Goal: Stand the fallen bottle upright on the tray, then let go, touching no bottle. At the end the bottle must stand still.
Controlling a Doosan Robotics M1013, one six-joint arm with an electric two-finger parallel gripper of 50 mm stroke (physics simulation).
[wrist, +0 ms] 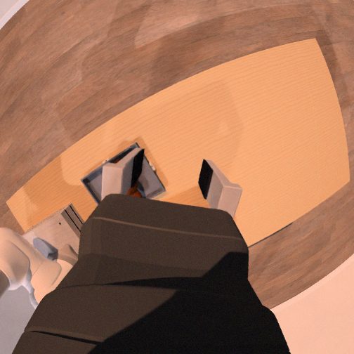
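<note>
A grey, shallow, walled tray (151, 179) is on the table, left of the middle of the wrist view. Parts of a red-brown bottle (134, 192) show inside it, below and above the left finger. The finger covers most of the bottle, so how it lies cannot be made out. My gripper (171, 165) is open and empty, its fingers wide apart. The left finger overlaps the tray in the view, and the right finger stands over the table to the right of it. How high the fingers are above the tray cannot be told.
The wooden table (270, 115) reaches to the right and upper right, with its edge against the brown floor (75, 95). A grey slotted plate (52, 227) and white robot parts (17, 255) are at the lower left. The dark gripper body hides the lower middle.
</note>
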